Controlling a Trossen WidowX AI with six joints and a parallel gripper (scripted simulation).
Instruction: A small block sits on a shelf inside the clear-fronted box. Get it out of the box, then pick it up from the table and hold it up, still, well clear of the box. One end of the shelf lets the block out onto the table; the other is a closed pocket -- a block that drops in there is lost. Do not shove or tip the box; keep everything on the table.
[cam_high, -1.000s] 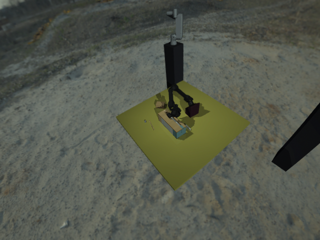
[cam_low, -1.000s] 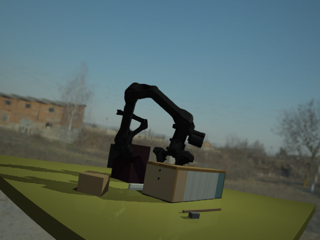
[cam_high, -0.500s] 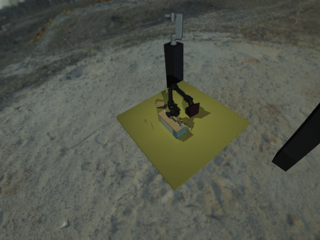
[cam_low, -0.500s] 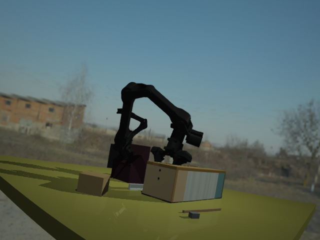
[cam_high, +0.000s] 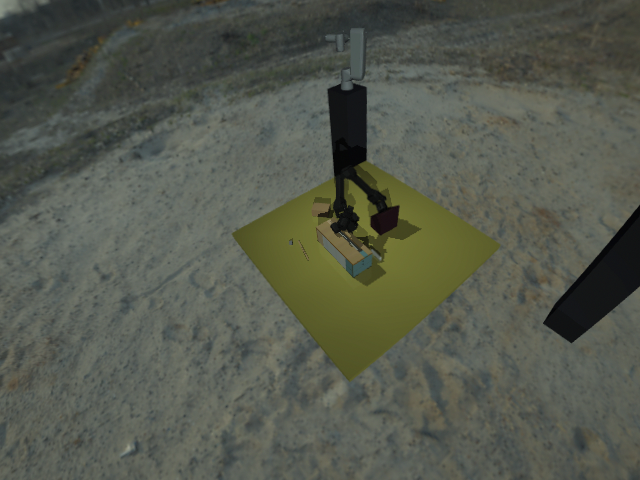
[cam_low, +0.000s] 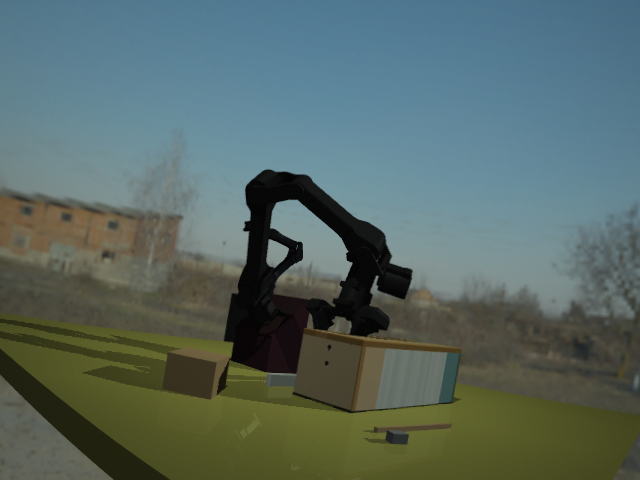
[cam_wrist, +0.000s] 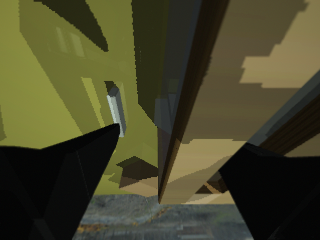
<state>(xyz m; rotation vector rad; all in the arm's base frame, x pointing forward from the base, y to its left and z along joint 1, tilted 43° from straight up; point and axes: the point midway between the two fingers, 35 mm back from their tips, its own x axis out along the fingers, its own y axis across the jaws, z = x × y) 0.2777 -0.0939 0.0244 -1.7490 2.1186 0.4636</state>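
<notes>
Now: gripper tip 60 mm short of the tan block and 30 mm to the left of it. The rest, counted from my gripper tip: thin stick (260 mm ahead, 110 mm to the right, 80 mm below); then dark piece (280 mm ahead, 210 mm to the right, 80 mm below); then clear-fronted box (100 mm to the left, 50 mm ahead, 30 mm below).
</notes>
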